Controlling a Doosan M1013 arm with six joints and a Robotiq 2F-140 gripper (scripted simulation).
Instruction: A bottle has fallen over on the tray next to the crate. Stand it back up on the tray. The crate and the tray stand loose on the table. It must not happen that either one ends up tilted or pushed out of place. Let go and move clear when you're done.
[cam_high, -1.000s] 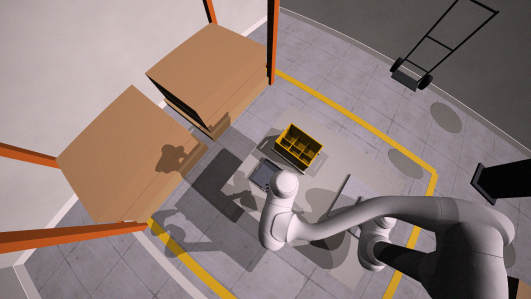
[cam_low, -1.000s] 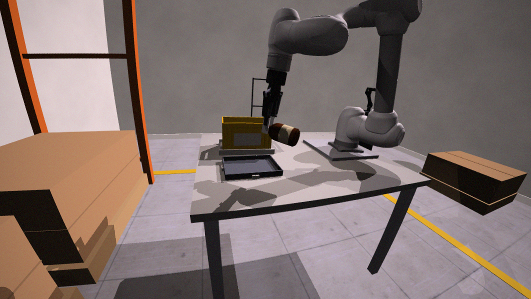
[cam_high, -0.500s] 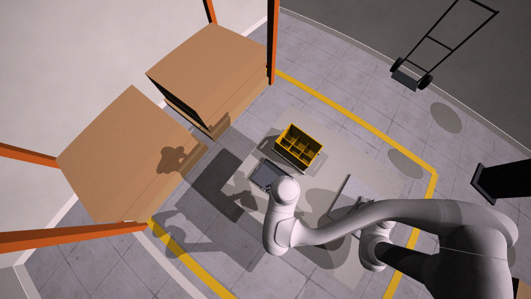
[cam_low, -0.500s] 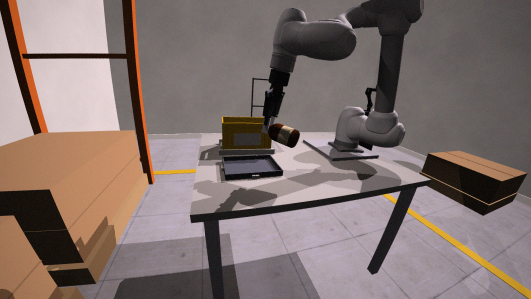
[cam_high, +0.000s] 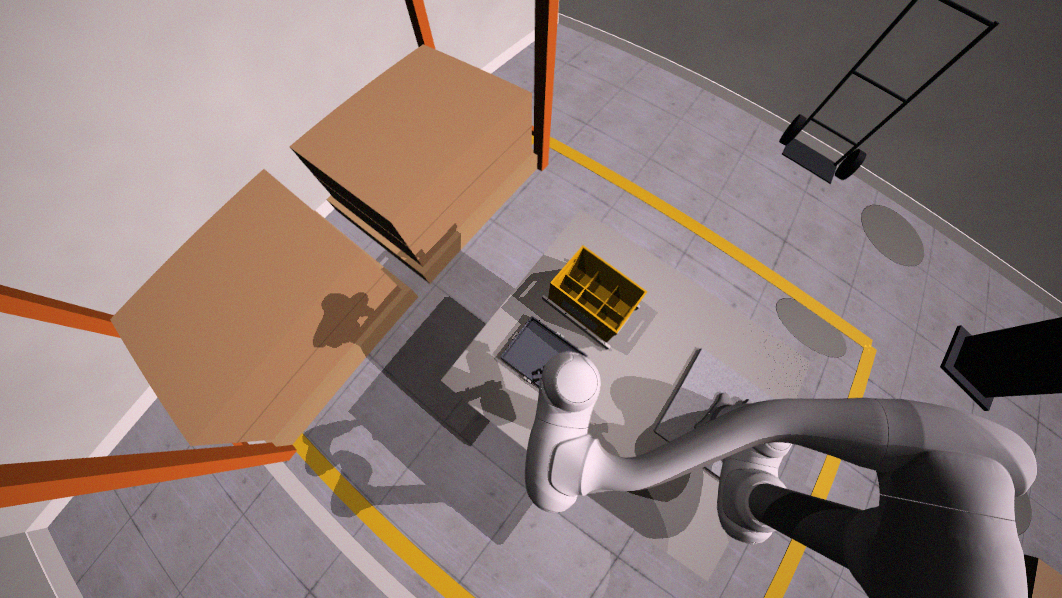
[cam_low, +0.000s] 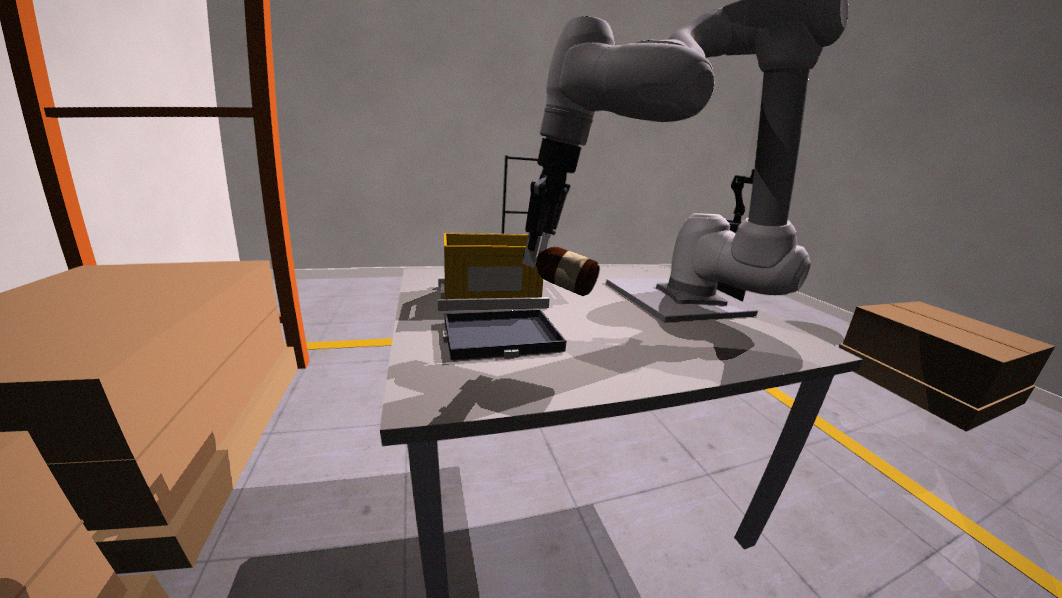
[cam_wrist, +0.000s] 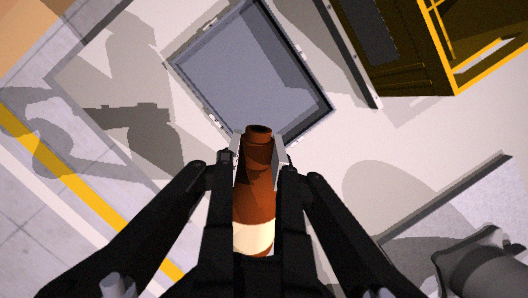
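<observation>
Right now the brown bottle is 4 cm behind my hand, 3 cm to the left of it and 3 cm below it. The rest, counted from my hand: dark grey tray: 21 cm below, 7 cm ahead, 4 cm to the right; yellow crate: 31 cm to the right, 14 cm below, 10 cm ahead.
</observation>
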